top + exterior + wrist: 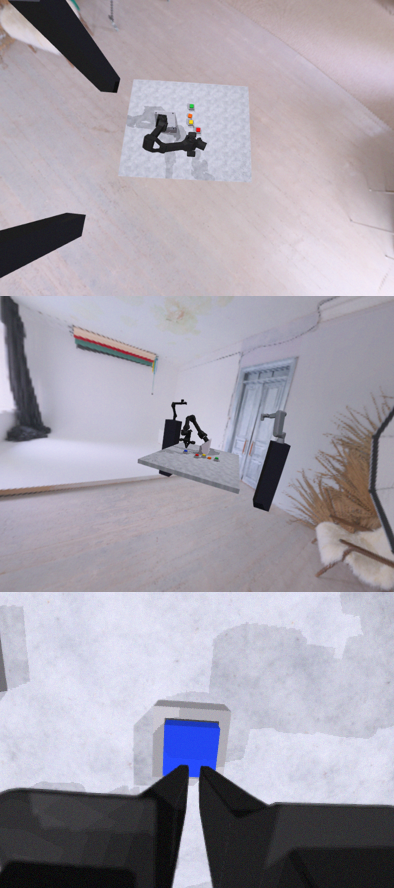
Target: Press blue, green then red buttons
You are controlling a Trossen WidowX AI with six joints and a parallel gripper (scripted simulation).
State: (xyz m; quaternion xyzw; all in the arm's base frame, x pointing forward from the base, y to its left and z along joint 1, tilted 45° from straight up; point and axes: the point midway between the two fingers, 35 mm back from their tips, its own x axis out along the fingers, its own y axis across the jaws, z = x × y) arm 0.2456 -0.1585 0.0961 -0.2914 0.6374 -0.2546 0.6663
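The blue button is 3 cm below my gripper tip. Also, from my gripper tip: green button 3 cm behind, 37 cm to the left, 3 cm below; then red button 4 cm ahead, 16 cm to the left, 3 cm below; then yellow button 2 cm behind, 22 cm to the left, 3 cm below.
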